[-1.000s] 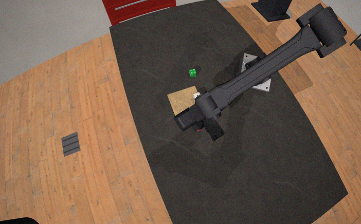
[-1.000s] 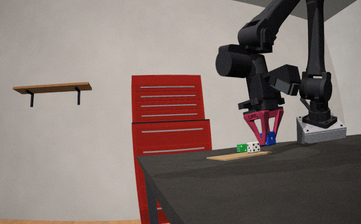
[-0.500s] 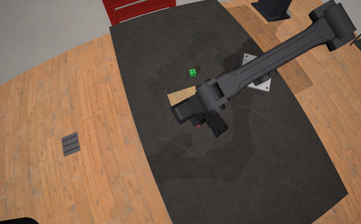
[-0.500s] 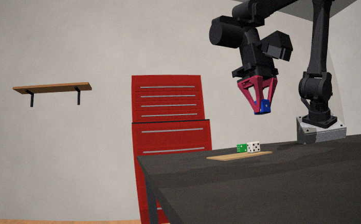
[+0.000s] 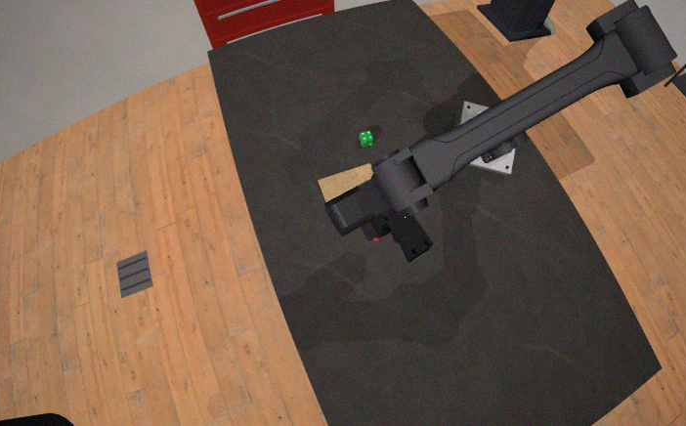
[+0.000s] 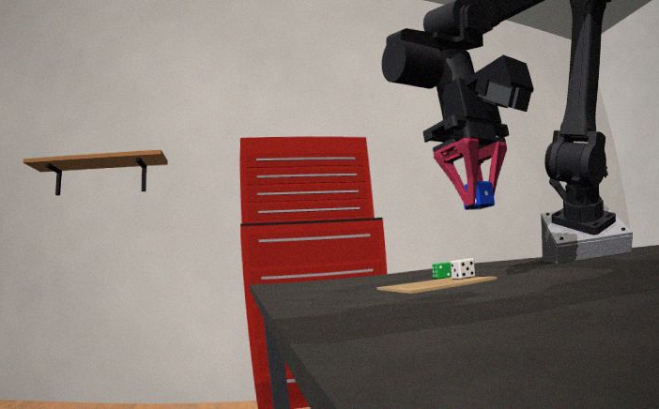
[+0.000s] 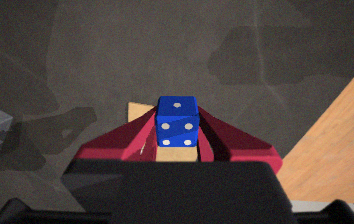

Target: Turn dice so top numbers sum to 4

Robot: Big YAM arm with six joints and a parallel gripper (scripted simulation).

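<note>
Now: the tan mat 140 mm to the right of my hand and 110 mm below it. Also, from my hand: blue die (right at my hand); then white die (140 mm to the right, 90 mm below, 50 mm behind); then green die (270 mm to the right, 90 mm below, 90 mm behind).
</note>
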